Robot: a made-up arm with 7 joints. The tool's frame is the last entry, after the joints. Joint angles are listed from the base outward. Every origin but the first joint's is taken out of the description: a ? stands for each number. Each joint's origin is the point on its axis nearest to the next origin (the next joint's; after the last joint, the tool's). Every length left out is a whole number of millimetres.
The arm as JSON. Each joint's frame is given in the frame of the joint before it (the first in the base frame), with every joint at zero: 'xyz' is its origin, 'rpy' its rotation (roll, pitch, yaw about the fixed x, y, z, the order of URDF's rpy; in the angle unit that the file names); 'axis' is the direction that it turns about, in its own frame. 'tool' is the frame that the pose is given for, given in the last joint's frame.
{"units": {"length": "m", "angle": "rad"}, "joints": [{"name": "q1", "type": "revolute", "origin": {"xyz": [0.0, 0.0, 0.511], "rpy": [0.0, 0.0, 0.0]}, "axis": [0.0, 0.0, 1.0]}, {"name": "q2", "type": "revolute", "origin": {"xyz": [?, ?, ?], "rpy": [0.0, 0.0, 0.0]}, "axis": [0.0, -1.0, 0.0]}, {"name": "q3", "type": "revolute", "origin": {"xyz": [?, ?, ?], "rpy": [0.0, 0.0, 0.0]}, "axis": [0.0, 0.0, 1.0]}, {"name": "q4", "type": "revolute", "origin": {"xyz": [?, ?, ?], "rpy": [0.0, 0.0, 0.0]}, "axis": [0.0, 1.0, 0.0]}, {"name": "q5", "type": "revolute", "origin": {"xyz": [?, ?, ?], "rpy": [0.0, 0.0, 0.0]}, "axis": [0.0, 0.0, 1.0]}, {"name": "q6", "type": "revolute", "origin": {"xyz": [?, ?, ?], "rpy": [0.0, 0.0, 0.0]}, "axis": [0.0, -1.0, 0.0]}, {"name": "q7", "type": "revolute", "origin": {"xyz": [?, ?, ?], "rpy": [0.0, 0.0, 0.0]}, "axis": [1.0, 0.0, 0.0]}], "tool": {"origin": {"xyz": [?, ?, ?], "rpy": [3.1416, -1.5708, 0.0]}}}
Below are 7 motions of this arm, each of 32 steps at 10 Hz.
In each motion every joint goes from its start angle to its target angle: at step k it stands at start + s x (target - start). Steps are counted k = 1, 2, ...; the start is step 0. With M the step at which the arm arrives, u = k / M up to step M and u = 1 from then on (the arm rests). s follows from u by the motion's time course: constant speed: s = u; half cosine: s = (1 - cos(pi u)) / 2; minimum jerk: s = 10 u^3 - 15 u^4 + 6 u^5.
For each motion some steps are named. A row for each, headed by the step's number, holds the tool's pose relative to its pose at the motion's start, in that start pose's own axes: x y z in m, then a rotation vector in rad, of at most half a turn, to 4 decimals.
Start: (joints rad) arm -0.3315 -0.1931 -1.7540 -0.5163 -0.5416 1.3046 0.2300
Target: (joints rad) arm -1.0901 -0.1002 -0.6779 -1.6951 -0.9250 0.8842 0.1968
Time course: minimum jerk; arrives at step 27
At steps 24, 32:
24: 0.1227 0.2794 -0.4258 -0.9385 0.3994 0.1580
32: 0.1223 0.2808 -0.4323 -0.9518 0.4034 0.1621

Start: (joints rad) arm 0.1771 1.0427 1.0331 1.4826 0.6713 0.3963 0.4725
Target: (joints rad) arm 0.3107 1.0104 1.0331 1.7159 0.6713 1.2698 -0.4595
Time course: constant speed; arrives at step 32
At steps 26, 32:
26: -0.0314 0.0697 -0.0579 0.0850 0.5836 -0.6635
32: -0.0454 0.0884 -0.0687 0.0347 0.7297 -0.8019

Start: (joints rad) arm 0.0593 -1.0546 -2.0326 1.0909 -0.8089 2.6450 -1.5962
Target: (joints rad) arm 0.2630 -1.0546 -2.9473 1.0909 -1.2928 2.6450 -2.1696
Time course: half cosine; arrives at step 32
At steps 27, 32:
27: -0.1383 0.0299 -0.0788 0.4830 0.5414 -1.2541
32: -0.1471 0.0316 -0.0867 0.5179 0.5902 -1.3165

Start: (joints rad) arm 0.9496 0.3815 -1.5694 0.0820 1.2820 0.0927 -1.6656
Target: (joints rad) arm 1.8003 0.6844 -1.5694 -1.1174 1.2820 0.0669 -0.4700
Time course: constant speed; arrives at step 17
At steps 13, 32:
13: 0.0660 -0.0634 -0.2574 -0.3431 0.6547 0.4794
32: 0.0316 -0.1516 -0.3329 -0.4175 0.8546 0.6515

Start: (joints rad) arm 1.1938 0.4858 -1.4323 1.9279 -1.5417 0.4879 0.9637
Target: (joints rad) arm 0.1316 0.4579 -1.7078 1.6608 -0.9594 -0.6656 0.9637
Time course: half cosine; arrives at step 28
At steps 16, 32:
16: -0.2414 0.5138 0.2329 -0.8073 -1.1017 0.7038
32: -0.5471 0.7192 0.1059 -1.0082 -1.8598 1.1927

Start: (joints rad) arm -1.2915 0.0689 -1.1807 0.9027 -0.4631 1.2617 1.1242
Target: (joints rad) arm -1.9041 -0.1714 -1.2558 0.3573 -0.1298 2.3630 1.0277
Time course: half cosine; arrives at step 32
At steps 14, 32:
14: 0.0352 -0.0175 -0.1154 0.4093 0.4384 -0.1478
32: -0.0228 0.0009 -0.2246 1.1054 0.9033 -0.5435

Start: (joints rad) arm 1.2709 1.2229 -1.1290 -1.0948 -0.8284 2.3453 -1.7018
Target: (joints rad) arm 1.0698 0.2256 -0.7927 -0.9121 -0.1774 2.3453 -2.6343
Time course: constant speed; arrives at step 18
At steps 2, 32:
2: 0.0253 0.0091 0.0012 0.0335 -0.0834 0.0641
32: 0.2862 0.2497 -0.0353 0.5915 -0.2142 0.6045

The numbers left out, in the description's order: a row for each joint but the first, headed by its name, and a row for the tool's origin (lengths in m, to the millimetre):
q2: 0.0 -0.076 0.0
q3: 0.0 0.0 0.424
q4: 0.025 0.056 0.0
q5: -0.015 0.0 0.376
q6: 0.0 -0.13 0.0
q7: 0.019 0.0 0.141
tool: 0.0 0.0 0.0

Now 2 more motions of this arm.
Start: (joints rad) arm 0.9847 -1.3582 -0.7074 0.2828 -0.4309 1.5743 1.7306
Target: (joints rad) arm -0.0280 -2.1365 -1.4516 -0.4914 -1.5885 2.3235 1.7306
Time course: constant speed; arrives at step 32
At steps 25, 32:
25: -0.2902 0.5502 -0.2319 0.1440 -0.7763 -1.1694
32: -0.3760 0.6423 -0.3894 0.2733 -1.1637 -1.2473

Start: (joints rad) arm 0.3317 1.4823 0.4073 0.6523 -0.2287 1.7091 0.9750
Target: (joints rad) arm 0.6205 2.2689 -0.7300 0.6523 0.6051 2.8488 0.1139
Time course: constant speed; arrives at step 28
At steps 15, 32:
15: 0.2326 -0.1060 -0.3416 0.3844 1.0750 -0.6092
32: 0.2683 -0.1254 -0.6688 0.3657 2.2611 -1.0712

